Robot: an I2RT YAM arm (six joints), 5 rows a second.
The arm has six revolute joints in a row. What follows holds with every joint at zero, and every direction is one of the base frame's. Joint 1 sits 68 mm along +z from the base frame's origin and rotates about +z. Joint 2 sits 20 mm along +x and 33.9 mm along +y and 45.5 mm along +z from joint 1 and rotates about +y. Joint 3 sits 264 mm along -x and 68.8 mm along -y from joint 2 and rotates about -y. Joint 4 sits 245 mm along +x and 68.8 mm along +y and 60 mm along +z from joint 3 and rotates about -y. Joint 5 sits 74 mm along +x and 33.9 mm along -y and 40.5 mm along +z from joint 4 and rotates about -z. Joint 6 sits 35.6 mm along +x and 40.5 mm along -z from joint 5 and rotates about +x. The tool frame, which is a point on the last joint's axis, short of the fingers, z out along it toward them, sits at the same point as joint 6; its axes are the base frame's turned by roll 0, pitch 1.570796 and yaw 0 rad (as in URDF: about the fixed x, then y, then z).
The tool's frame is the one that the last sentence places.
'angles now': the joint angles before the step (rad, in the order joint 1, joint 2, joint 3, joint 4, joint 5, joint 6). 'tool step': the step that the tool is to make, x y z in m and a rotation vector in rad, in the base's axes. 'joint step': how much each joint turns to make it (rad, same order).
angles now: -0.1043 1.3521 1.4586 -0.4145 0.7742 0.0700
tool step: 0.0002 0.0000 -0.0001 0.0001 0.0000 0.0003
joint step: 0.0000 0.0006 0.0000 0.0005 -0.0003 0.0000
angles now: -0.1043 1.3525 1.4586 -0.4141 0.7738 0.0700
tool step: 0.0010 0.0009 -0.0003 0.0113 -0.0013 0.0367
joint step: 0.0000 -0.0001 -0.0003 0.0006 -0.0384 -0.0004
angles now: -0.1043 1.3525 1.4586 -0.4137 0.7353 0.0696
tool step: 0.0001 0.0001 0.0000 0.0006 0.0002 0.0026
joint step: 0.0001 0.0001 0.0002 -0.0002 -0.0025 -0.0003
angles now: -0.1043 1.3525 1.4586 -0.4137 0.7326 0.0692
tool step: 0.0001 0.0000 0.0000 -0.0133 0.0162 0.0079
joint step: -0.0003 0.0001 0.0001 0.0003 -0.0033 -0.0224
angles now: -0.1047 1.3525 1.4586 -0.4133 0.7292 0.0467
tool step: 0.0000 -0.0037 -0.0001 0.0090 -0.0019 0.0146
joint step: -0.0152 0.0002 0.0002 0.0011 -0.0312 -0.0004
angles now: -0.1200 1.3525 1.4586 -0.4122 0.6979 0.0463
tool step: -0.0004 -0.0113 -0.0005 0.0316 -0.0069 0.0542
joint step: -0.0480 0.0000 -0.0002 0.0023 -0.1072 0.0001
